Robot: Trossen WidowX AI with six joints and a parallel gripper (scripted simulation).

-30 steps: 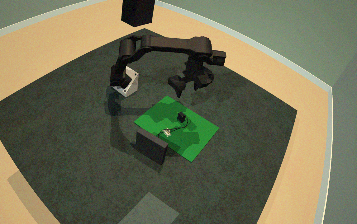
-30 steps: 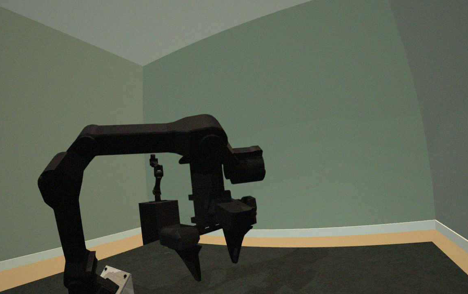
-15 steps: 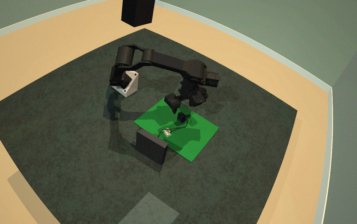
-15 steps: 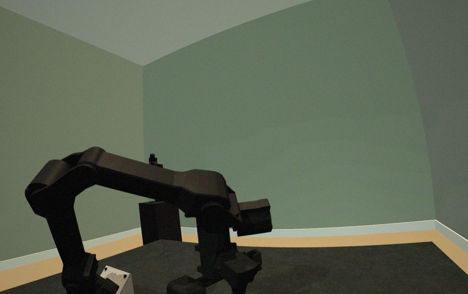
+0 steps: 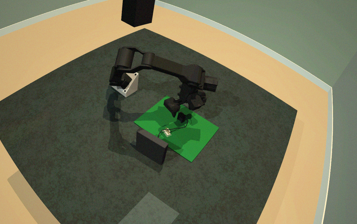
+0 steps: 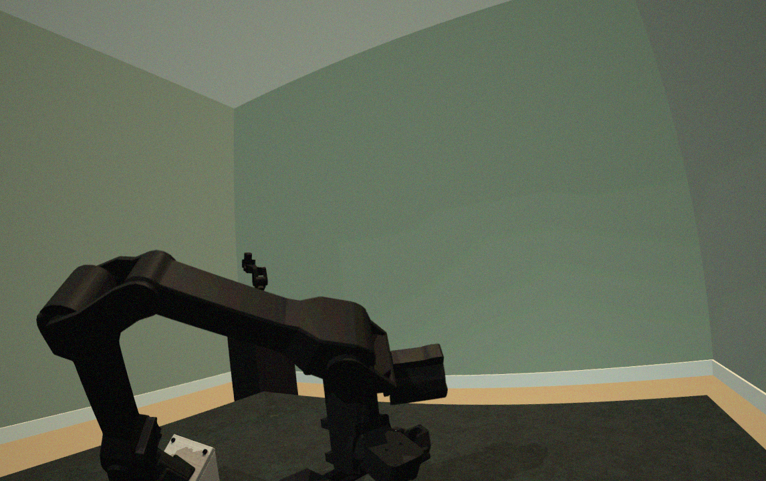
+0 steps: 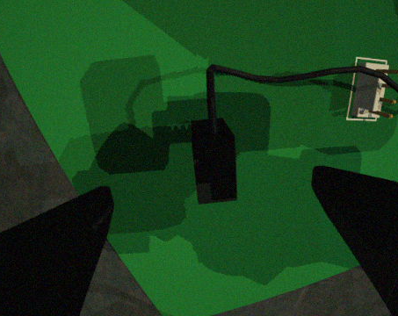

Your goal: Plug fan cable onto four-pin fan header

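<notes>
Now: gripper tip 2 cm above the black fan plug and 1 cm short of it. From my gripper tip the other things lie so: pale four-pin header 10 cm to the right, 5 cm below, 2 cm ahead; dark fan block 23 cm to the right, 5 cm ahead, 1 cm above; green board 6 cm below, 3 cm to the right, 2 cm ahead.
</notes>
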